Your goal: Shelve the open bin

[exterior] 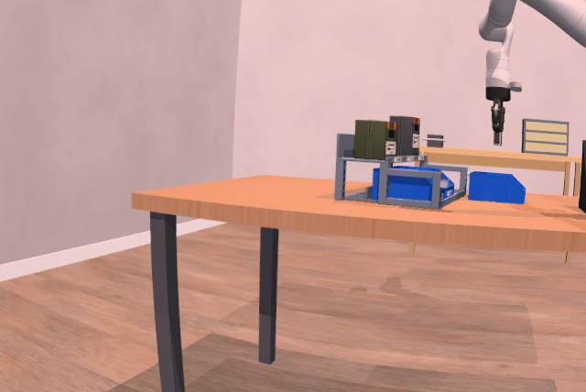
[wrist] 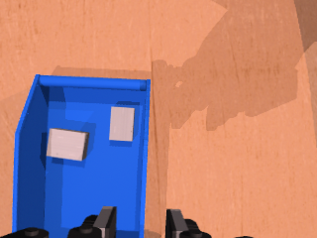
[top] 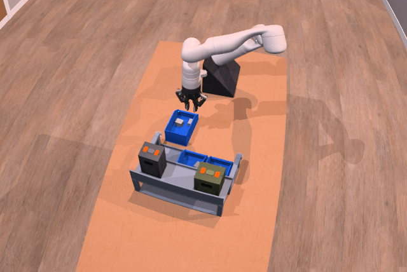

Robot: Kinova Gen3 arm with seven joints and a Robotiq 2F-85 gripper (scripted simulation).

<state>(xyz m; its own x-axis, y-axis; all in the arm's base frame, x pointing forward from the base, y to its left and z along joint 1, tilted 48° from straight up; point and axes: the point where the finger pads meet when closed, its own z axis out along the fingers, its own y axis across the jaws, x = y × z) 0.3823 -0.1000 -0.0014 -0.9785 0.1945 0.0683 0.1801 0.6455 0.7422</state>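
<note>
Now: hand 16 cm above the grey block, 6 cm to the left of it and 4 cm past it. Also, from my hand: grey shelf (24 cm ahead, 11 cm below, 2 cm to the left); then dark grey box (29 cm ahead, 11 cm to the right, 1 cm below); then olive box (33 cm ahead, 12 cm to the left, 2 cm below).
</note>
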